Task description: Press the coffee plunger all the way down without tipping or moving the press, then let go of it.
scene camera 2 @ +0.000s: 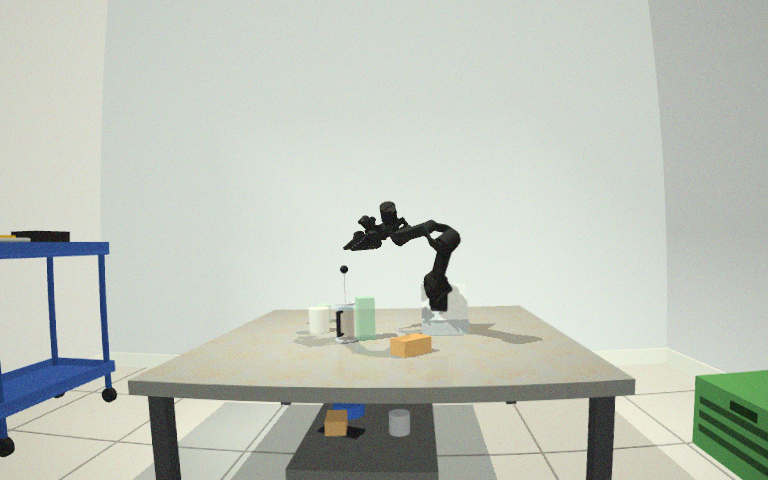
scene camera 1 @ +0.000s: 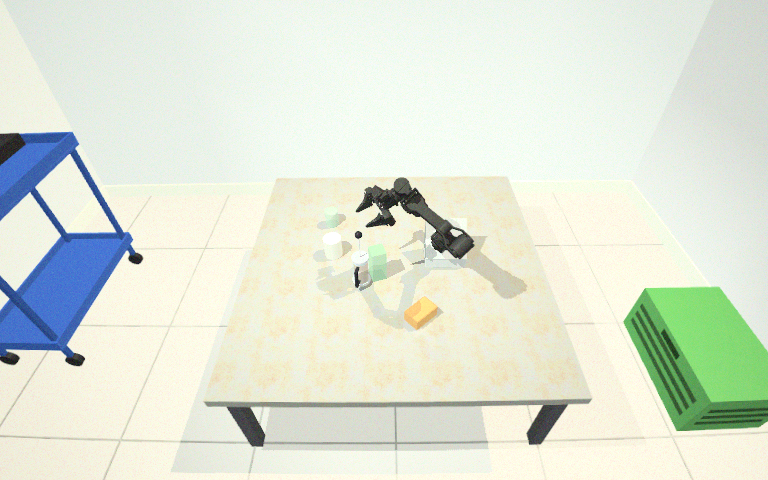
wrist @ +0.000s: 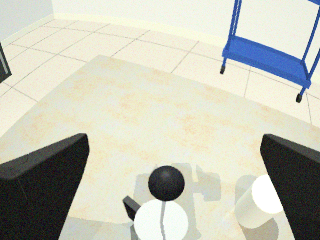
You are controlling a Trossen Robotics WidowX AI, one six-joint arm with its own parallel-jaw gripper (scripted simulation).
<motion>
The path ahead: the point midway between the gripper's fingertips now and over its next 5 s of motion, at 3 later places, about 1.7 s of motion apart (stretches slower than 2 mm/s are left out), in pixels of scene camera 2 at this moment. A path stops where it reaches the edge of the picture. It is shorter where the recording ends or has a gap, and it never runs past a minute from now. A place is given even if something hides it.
The gripper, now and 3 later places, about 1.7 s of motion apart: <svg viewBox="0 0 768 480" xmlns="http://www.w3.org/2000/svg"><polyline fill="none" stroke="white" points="347,249 342,268 338,282 335,293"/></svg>
</motion>
